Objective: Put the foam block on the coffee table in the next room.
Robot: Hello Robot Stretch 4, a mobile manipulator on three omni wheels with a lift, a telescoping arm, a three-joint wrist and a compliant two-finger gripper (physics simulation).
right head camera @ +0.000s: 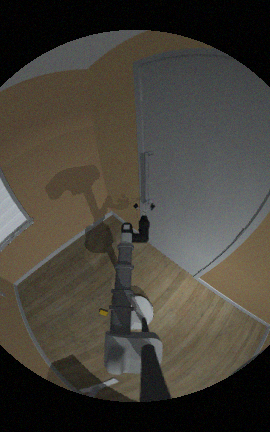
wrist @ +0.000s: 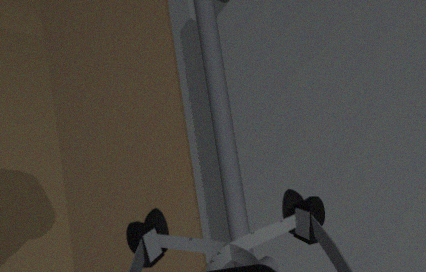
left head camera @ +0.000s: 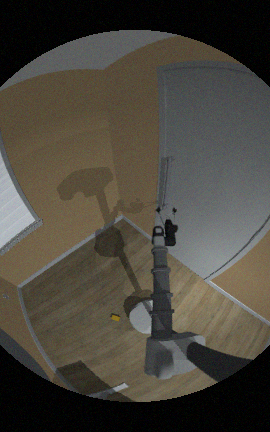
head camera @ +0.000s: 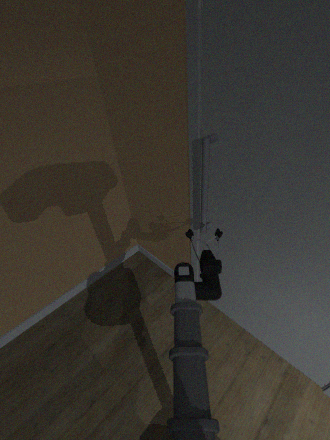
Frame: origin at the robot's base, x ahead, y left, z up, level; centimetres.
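Where they show: gripper, fingertip midpoint: (right head camera: 143, 203) (wrist: 224, 216) (left head camera: 165, 207) (head camera: 203, 230); robot's base, origin of the base link: (right head camera: 134, 311) (left head camera: 147, 315).
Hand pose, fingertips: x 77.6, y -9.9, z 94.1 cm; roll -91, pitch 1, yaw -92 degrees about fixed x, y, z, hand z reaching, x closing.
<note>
Things, the pixels of their top centre, and the offset from my fingertips. "pt": a spot on its surface instead.
- small yellow block, middle of its top: (left head camera: 114, 317) (right head camera: 102, 312) dx -83.1, dy +47.6, dz -92.3 cm
- long upright bar handle, surface spot: (wrist: 222, 125) pt dx +16.7, dy -2.4, dz +9.3 cm
A small yellow block (left head camera: 115, 317) (right head camera: 103, 312), apparently the foam block, lies on the wood floor to the left of my base. My gripper (head camera: 204, 233) (left head camera: 166, 210) (right head camera: 144, 206) (wrist: 224, 216) is open and empty, at the end of the extended arm, high above the floor. It is in front of the left edge of a closed grey door (head camera: 270, 150) (left head camera: 215, 150) (right head camera: 200, 150) (wrist: 340, 100). A long upright bar handle (head camera: 205, 180) (wrist: 222, 125) on the door runs down behind the fingers; contact cannot be told. The coffee table does not show in these views.
An orange-brown wall (head camera: 150, 125) (left head camera: 135, 125) (wrist: 120, 100) stands directly left of the door and meets another wall at a corner. My shadow falls on the walls and floor. A white slatted panel (left head camera: 15, 205) is on the far left wall. My telescoping arm (head camera: 190, 370) reaches over the floor.
</note>
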